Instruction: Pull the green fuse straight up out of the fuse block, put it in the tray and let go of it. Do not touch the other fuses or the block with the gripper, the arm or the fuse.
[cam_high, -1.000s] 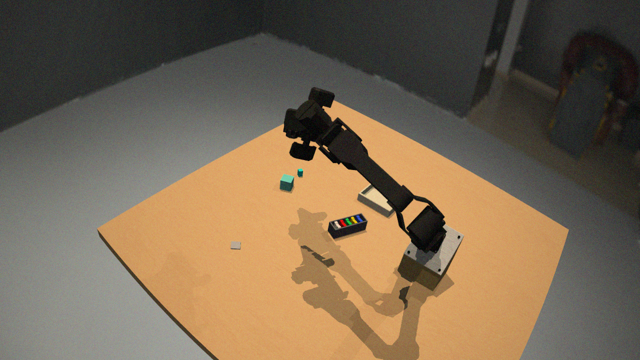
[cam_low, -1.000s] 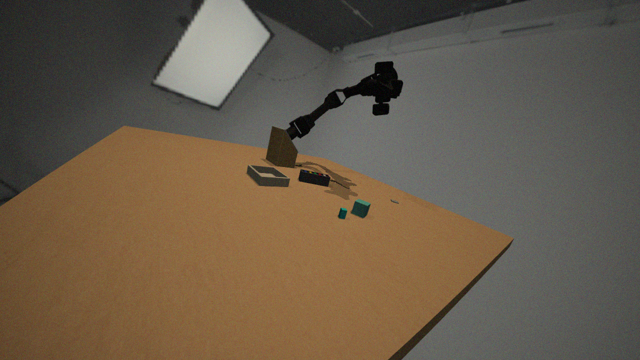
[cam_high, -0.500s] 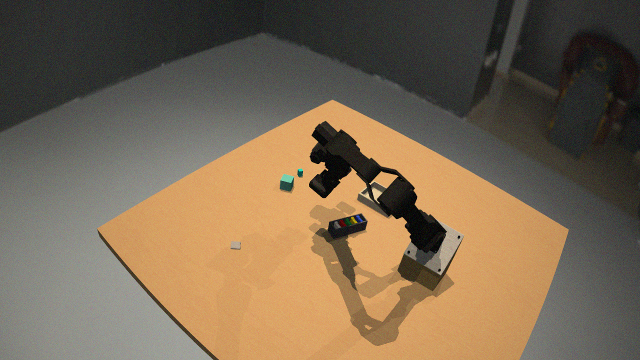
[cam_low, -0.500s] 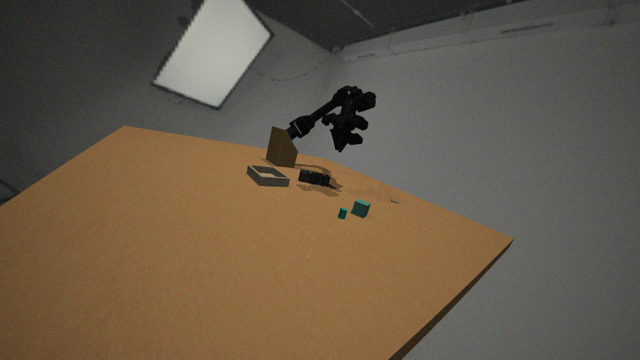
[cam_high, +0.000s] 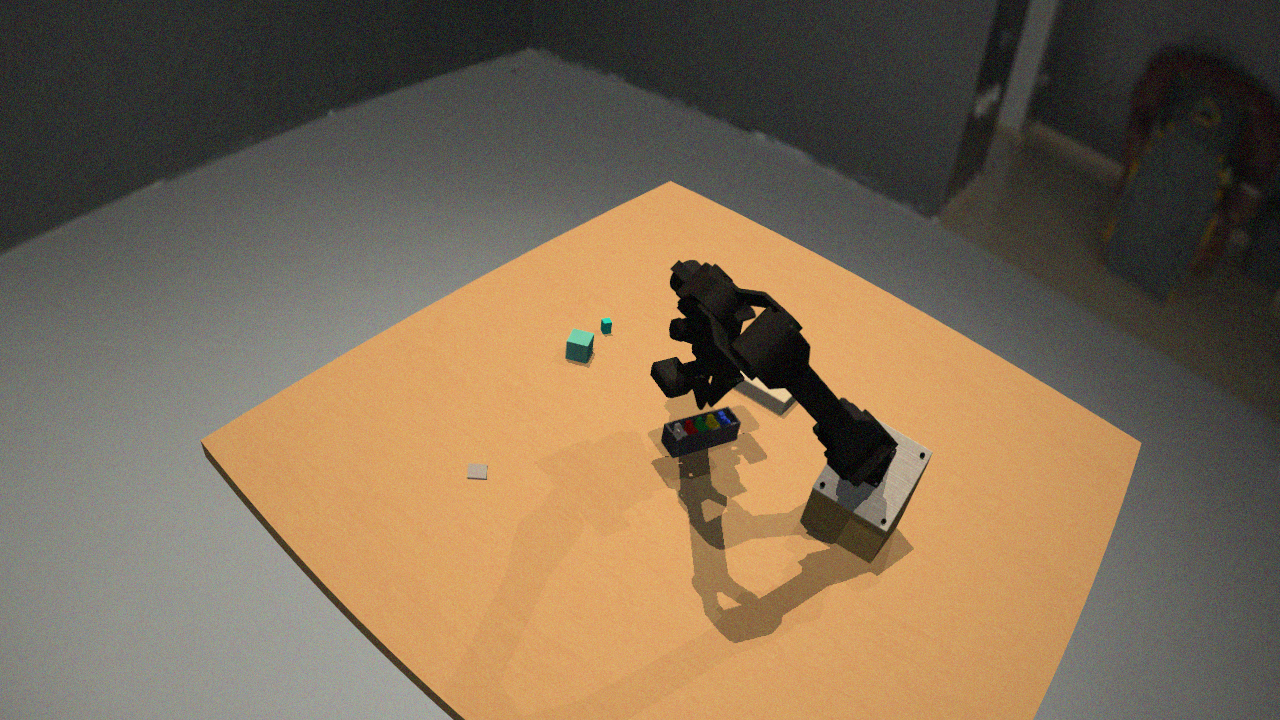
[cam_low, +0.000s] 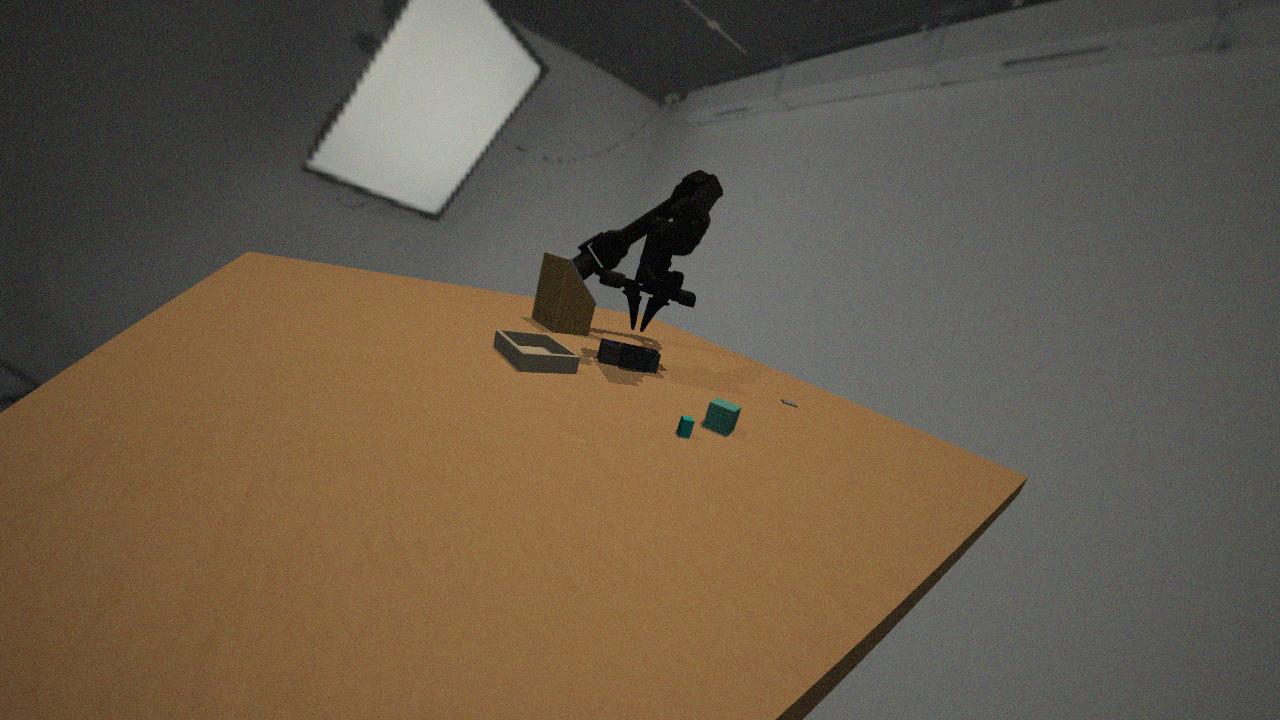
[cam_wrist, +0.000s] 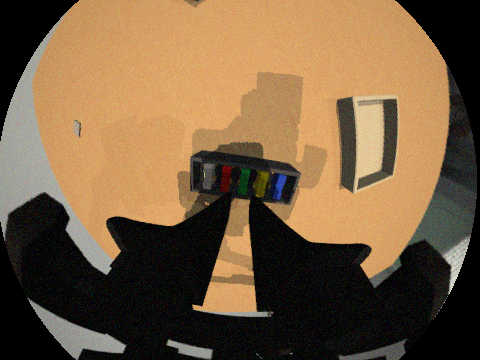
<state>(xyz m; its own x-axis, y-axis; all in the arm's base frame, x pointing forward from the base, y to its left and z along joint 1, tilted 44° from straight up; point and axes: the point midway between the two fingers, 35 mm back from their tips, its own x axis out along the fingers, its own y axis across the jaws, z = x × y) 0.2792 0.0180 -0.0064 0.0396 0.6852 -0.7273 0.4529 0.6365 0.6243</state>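
The green fuse lies 5 cm below my gripper tip. Round my gripper tip: small grey flat tile 29 cm to the left, 21 cm ahead, 7 cm below; then grey tray 20 cm to the right, 7 cm below, 1 cm behind.
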